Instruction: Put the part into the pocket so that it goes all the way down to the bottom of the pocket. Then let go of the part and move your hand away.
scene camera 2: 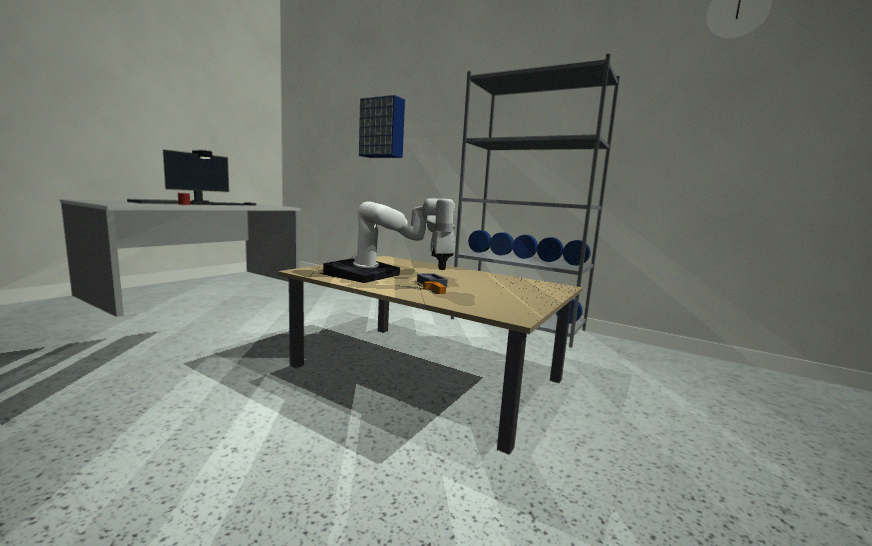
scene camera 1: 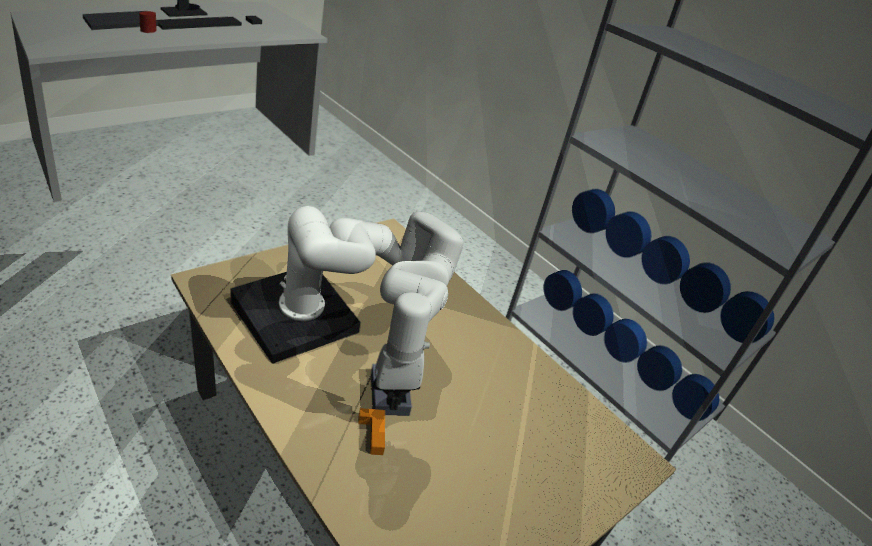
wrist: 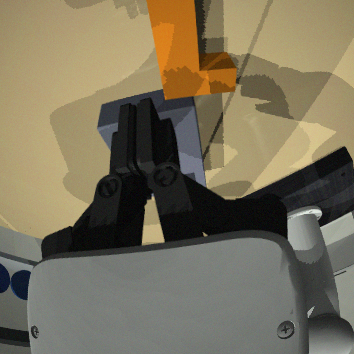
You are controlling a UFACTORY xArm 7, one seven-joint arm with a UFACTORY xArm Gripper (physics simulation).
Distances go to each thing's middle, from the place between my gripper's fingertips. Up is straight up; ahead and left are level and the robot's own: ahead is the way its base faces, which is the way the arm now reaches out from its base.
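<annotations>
Relative to the orange L-shaped part (scene camera 1: pixel 376 418), my hand is 7 cm above it, 3 cm to the left of it and 1 cm past it. The dark grey pocket block (wrist: pixel 182 112), for its part, sits 9 cm to the left of my hand, 8 cm behind it and 7 cm below it.
</annotations>
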